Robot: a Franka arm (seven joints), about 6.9 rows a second.
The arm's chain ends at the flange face. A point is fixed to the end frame.
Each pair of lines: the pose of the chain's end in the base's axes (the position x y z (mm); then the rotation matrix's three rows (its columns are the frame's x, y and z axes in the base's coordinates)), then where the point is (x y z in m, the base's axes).
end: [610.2 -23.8 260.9], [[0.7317 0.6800 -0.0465], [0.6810 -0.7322 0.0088], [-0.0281 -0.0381 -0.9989]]
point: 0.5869 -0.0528 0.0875
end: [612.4 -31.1 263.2], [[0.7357 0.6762 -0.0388], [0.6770 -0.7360 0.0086], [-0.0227 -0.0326 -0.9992]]
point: 0.5902 -0.0601 0.0897
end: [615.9 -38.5 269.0], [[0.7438 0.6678 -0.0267], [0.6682 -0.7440 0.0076], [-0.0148 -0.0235 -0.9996]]
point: 0.5955 -0.0675 0.0953
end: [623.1 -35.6 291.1], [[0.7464 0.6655 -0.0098], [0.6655 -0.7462 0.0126], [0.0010 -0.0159 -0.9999]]
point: 0.6055 -0.0637 0.1169
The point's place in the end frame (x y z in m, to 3 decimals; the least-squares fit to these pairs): -0.032 0.012 0.174
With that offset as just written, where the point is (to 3 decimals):
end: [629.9 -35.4 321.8], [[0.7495 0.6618 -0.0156], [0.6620 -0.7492 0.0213], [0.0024 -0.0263 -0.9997]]
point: 0.611 -0.062 0.147
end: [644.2 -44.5 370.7], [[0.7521 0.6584 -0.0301], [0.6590 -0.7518 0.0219], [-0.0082 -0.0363 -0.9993]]
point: 0.623 -0.071 0.197
